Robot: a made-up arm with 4 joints.
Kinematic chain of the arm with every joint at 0, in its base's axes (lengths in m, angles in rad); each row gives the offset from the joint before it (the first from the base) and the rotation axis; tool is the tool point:
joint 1: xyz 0 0 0.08 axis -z
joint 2: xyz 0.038 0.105 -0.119 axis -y
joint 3: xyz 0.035 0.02 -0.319 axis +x
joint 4: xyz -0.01 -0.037 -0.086 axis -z
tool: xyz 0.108 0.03 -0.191
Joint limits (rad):
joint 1: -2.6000..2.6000
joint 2: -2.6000..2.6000
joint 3: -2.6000..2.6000
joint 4: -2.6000..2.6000
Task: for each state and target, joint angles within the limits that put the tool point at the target. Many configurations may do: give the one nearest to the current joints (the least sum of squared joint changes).
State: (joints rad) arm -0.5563 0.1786 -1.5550 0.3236
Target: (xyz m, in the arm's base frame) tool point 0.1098 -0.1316 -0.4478
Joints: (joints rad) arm -0.1337 -0.2092 -1.1997 0.2340
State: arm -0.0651 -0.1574 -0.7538 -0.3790
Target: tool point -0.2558 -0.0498 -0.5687
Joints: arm -0.4718 -0.6687 -0.3493 -0.5418
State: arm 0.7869 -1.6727 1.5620 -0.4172
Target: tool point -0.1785 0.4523 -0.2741
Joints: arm 0.2419 -1.2510 1.2944 -0.2411
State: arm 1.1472 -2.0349 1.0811 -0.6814
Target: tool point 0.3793 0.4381 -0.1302
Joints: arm 1.6894 -1.6011 0.6533 -0.4813
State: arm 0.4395 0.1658 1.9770 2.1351
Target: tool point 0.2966 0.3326 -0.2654
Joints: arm 0.4507 0.3528 2.3070 2.0603
